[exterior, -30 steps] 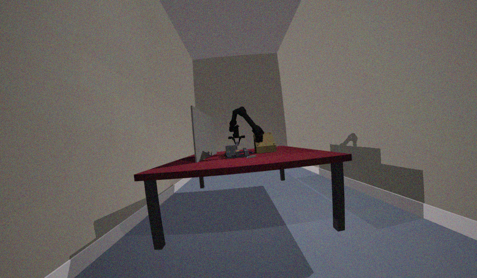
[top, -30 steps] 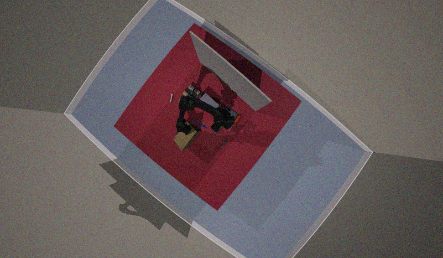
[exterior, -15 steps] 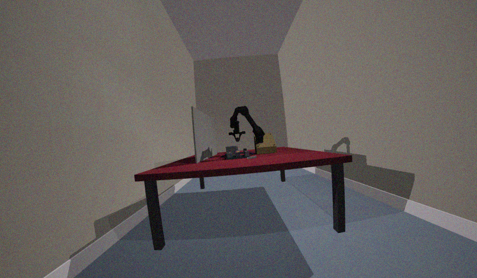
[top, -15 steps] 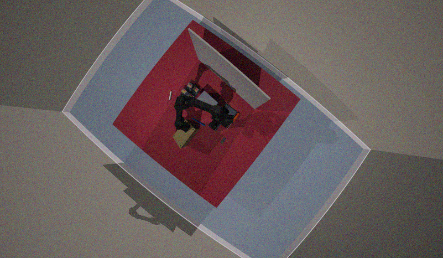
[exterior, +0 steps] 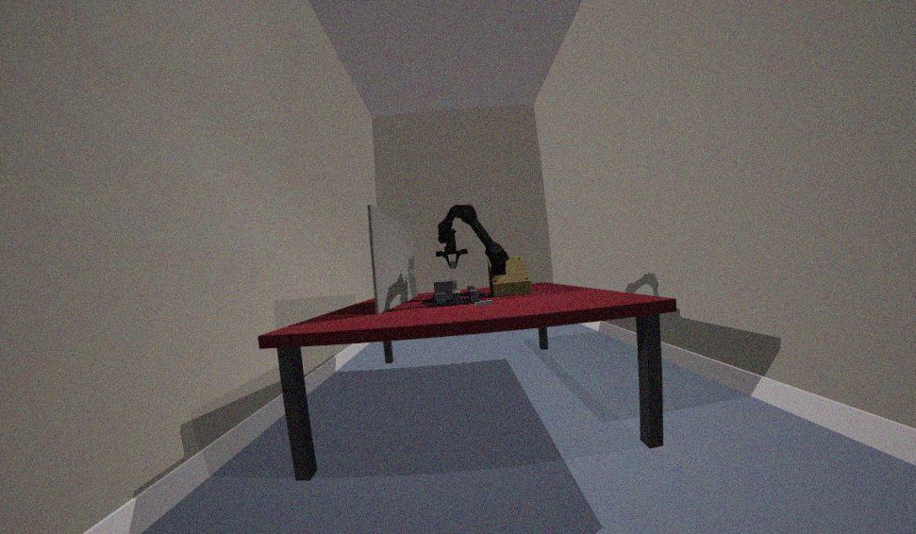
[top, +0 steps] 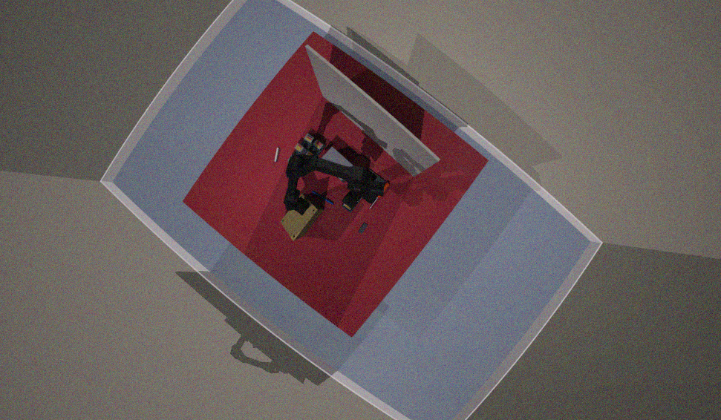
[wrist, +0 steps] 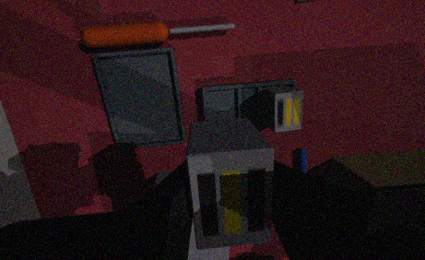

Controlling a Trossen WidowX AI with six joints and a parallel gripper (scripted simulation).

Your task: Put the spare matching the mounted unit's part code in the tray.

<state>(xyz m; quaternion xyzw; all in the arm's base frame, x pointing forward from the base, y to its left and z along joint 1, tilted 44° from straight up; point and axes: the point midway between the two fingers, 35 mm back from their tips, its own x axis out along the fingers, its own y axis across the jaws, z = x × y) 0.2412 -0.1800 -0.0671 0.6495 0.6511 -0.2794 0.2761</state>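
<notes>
The flat grey tray is 17 cm below my gripper tip, 9 cm ahead of it and 1 cm to the right of it. The rest, counted from my gripper tip: blue pen 16 cm below, 15 cm to the left, 15 cm behind; then small dark piece 17 cm below, 15 cm behind, 13 cm to the right; then grey spare block 2 cm above.
</notes>
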